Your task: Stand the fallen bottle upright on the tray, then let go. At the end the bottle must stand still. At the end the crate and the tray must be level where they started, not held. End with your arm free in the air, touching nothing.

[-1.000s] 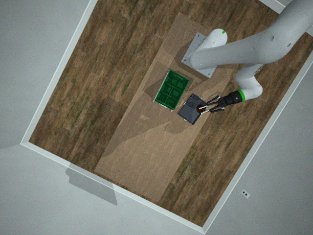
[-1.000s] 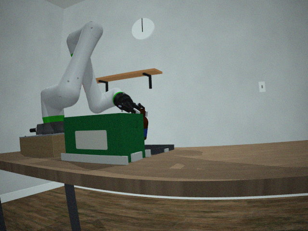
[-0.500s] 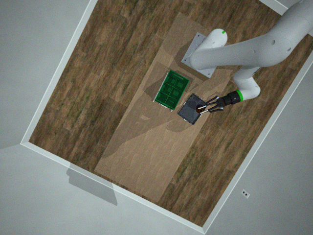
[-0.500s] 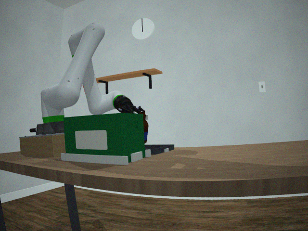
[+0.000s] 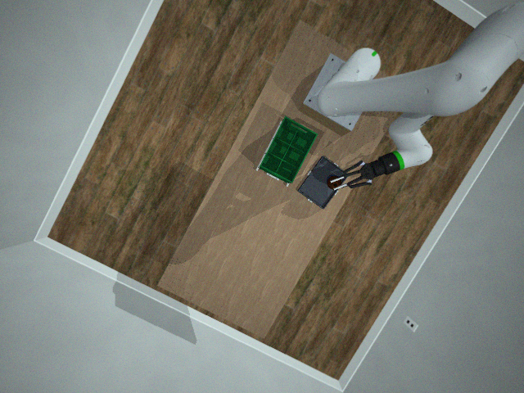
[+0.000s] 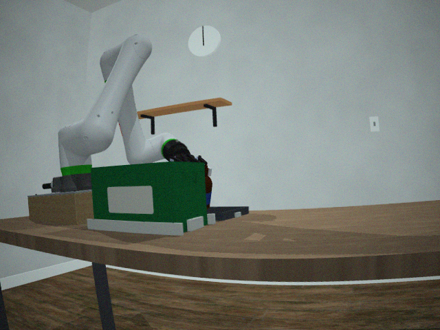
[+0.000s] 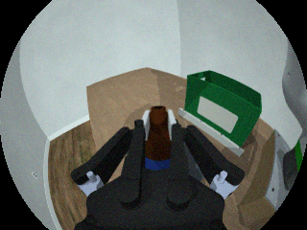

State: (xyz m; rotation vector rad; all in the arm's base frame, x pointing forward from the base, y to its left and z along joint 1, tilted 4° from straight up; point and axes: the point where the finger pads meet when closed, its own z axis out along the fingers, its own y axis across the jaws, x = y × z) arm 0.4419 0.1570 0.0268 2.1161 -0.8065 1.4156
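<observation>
Now: hand 60 mm above the bottle. Also, from my hand: green crate: 50 mm behind, 300 mm to the right, 80 mm below; then tray: 10 mm ahead, 30 mm to the right, 150 mm below.
</observation>
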